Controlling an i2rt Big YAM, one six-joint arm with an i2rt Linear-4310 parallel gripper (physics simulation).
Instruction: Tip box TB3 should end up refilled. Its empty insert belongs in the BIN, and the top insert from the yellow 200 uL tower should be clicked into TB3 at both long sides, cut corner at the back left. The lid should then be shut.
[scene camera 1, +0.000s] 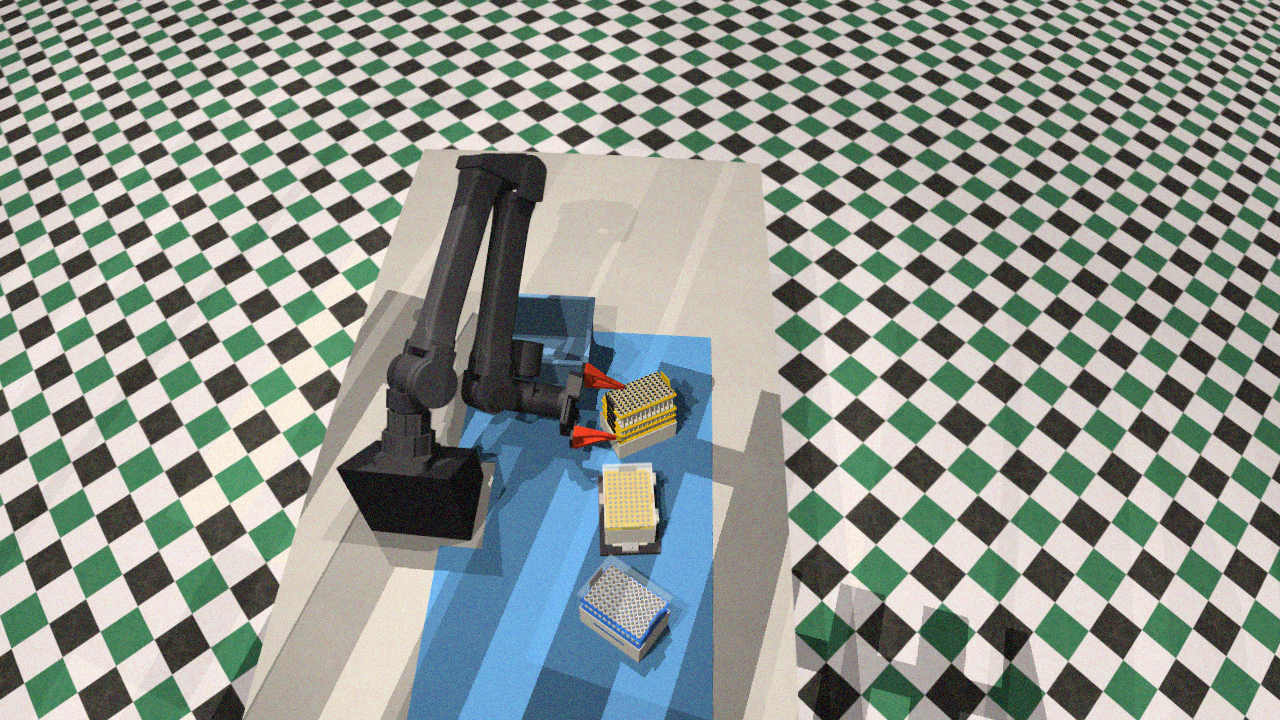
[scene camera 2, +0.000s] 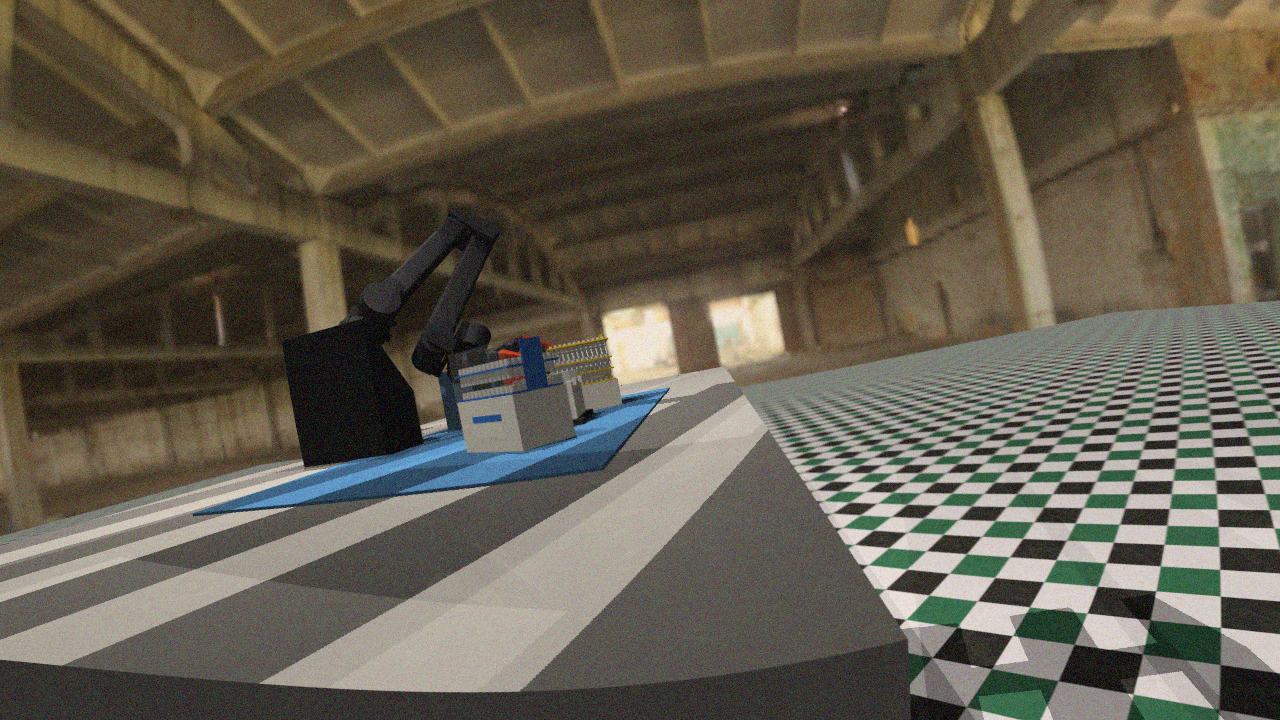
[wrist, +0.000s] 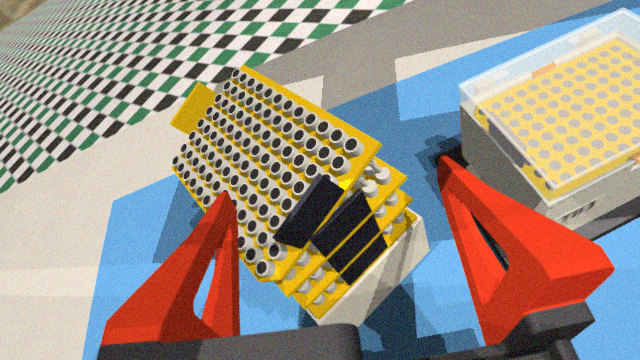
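The yellow tower (scene camera 1: 640, 413) (scene camera 2: 586, 360) (wrist: 280, 150) is a stack of yellow inserts full of tips on a white base, turned at an angle. Its top insert has a dark tab on the near end in the wrist view. My gripper (scene camera 1: 620, 411) (wrist: 333, 183) is open and empty, its red fingers wide apart at the tower's near side. The left finger overlaps the top insert's edge in the wrist view; contact cannot be told. TB3 (scene camera 1: 630, 512) (wrist: 565, 110) stands beside the tower, its clear lid over a yellow insert with flat grey spots. The blue BIN (scene camera 1: 562, 316) stands behind the wrist.
A blue-edged rack stack (scene camera 1: 623, 605) (scene camera 2: 519, 425) with a clear cover stands beyond TB3 from the tower. These boxes stand on a blue mat (scene camera 1: 546, 591) (scene camera 2: 402, 479). The black arm base (scene camera 1: 411, 492) (scene camera 2: 349, 394) is at the table's left side. The table's right edge lies past the mat.
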